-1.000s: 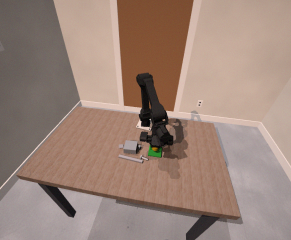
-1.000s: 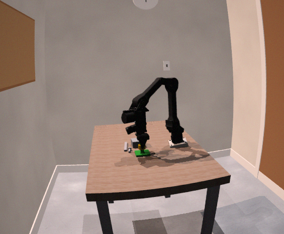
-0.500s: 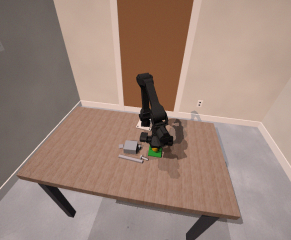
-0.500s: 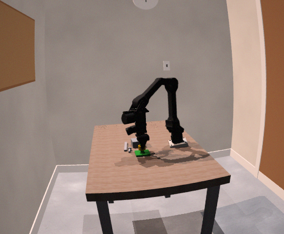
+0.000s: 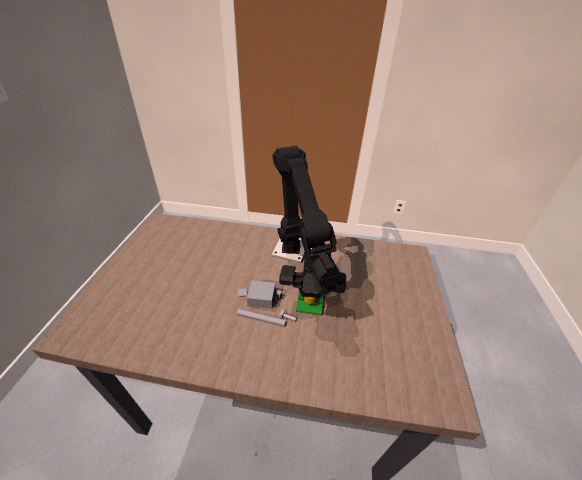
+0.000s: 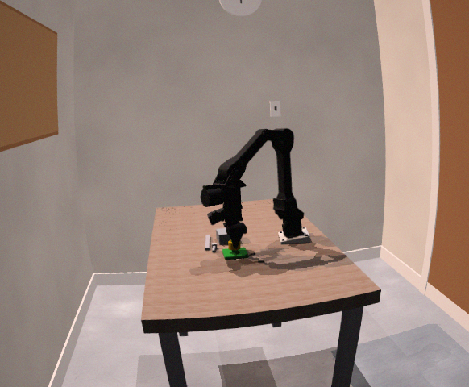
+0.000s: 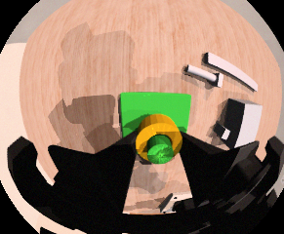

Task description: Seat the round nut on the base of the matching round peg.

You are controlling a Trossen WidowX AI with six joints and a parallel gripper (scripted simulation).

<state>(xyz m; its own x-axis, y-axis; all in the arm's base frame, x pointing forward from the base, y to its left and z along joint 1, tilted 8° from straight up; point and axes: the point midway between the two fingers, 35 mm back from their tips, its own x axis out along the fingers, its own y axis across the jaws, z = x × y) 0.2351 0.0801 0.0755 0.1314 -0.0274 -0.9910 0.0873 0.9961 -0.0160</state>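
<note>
My hand is 6 cm short of the bolt, 7 cm to the left of it and 6 cm above it. Also, from my hand: grey rod 7 cm ahead, 14 cm to the right, 6 cm below; grey block 1 cm behind, 15 cm to the right, 5 cm below.
</note>
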